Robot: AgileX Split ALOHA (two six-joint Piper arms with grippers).
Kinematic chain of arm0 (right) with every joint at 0, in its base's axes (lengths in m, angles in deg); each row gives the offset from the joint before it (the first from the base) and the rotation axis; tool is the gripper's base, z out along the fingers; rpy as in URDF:
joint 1: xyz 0 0 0.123 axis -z
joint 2: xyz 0 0 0 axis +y
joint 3: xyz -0.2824 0 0.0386 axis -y
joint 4: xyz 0.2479 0 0.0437 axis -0.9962 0 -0.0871
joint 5: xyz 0 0 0 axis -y
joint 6: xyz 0.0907 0 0.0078 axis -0.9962 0 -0.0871
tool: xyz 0 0 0 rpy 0 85 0
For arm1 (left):
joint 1: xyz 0 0 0.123 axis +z
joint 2: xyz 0 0 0 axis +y
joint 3: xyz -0.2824 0 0.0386 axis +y
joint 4: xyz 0.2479 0 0.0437 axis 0.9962 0 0.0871
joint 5: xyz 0 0 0 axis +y
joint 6: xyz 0.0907 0 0.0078 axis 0.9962 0 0.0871
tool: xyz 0 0 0 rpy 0 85 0
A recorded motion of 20 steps. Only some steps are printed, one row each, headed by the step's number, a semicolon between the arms.
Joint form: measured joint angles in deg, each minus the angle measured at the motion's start. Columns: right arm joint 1, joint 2, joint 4, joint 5, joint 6, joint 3; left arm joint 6, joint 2, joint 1, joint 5, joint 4, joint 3.
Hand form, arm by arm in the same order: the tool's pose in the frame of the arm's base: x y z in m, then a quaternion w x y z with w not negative. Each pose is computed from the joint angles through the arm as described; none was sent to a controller.
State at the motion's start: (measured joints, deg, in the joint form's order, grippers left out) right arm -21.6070 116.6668 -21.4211 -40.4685 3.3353 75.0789; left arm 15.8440 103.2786 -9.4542 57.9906 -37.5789 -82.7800
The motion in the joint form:
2: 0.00 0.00 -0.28 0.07 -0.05 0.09; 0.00 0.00 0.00 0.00 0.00 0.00
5: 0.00 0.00 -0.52 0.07 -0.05 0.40; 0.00 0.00 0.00 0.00 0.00 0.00
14: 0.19 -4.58 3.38 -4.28 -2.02 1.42; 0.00 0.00 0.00 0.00 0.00 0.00
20: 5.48 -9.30 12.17 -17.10 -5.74 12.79; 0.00 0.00 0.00 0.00 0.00 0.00
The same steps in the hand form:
2: 0.3628 0.1672 0.1412 0.08873 -0.08479 0.98047 0.15365; 0.3671 -0.1089 0.2712 0.15215 0.07855 0.94257 -0.28677
5: 0.3638 0.1679 0.1425 0.09100 -0.08364 0.98001 0.15589; 0.3671 -0.1089 0.2712 0.15215 0.07855 0.94257 -0.28677
14: 0.3591 0.1622 0.1760 0.10252 -0.09858 0.97934 0.14378; 0.3671 -0.1089 0.2712 0.15215 0.07855 0.94257 -0.28677
20: 0.3785 0.1223 0.2538 0.14142 -0.08573 0.98135 0.09802; 0.3671 -0.1089 0.2712 0.15215 0.07855 0.94257 -0.28677

